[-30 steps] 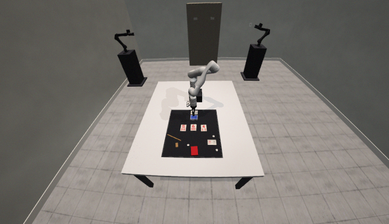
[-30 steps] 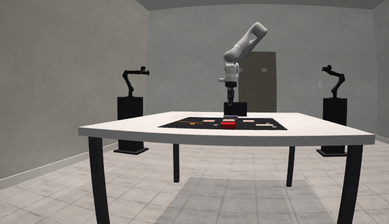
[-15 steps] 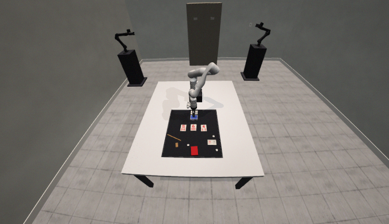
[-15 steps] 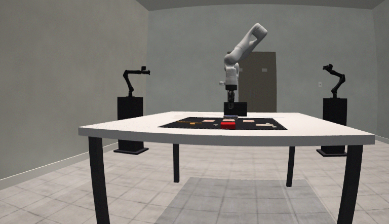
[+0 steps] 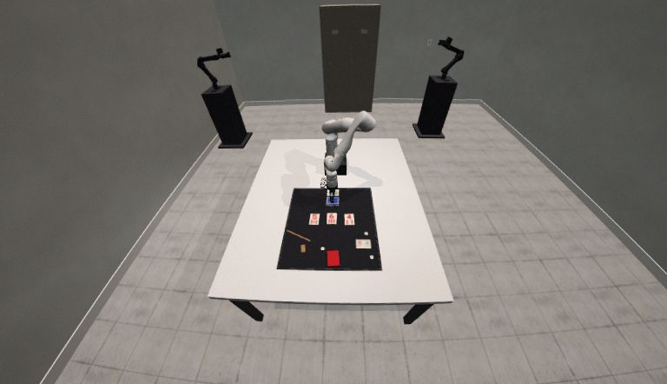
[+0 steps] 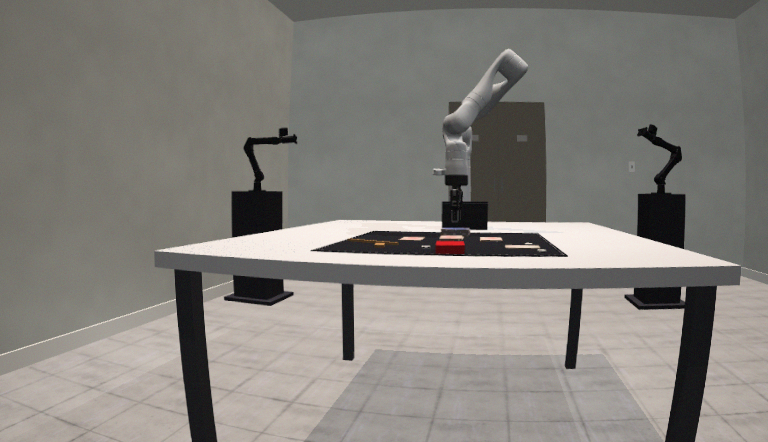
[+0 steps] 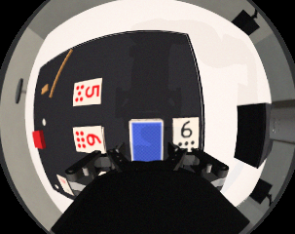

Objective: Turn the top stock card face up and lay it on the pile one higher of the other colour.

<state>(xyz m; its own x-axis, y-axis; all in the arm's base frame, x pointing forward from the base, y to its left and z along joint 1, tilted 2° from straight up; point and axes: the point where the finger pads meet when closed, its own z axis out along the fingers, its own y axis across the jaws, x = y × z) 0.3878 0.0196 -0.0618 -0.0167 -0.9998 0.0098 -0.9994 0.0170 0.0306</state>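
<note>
The blue-backed card lies 30 mm below my hand. From my hand the other things lie so: wooden stick: 280 mm ahead, 210 mm to the right, 50 mm below; black mat: 170 mm ahead, 70 mm below, 10 mm to the right; black 6 card: 90 mm behind, 50 mm below.
</note>
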